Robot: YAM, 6 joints.
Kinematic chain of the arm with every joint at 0, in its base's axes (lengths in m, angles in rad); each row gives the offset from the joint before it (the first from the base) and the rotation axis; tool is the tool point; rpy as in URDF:
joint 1: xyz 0 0 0.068 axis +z
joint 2: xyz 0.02 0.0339 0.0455 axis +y
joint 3: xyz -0.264 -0.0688 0 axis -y
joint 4: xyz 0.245 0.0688 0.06 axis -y
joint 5: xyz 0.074 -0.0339 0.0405 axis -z
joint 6: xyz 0.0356 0 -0.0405 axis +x
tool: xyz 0 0 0 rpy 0 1.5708 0
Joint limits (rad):
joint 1: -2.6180..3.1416
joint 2: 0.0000..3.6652
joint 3: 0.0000..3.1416
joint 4: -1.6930..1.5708
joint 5: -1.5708..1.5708
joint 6: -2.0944..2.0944
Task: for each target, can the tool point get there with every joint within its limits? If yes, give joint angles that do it. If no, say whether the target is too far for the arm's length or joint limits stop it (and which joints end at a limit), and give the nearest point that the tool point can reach.
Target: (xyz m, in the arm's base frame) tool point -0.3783 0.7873 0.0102
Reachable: no: too far | nearest point -0.2777 0.5780 0.0383 | short by 0.234 m
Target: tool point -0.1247 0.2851 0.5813
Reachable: yes | joints -1.2589 0.6757 2.2118 0.9479 1.0675 1.0545
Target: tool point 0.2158 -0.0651 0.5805
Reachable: yes | joints -0.2995 1.7065 2.7691 -1.4146 -0.0398 1.3869
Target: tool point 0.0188 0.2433 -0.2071
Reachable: yes | joints 1.3991 3.1786 0.9501 1.3105 -0.7057 -0.0111
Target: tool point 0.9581 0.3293 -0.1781
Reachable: no: too far | nearest point 0.5868 0.2017 -0.0628 | short by 0.409 m
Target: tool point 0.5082 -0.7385 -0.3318
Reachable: no: too far | nearest point 0.3276 -0.4761 -0.1700 | short by 0.357 m
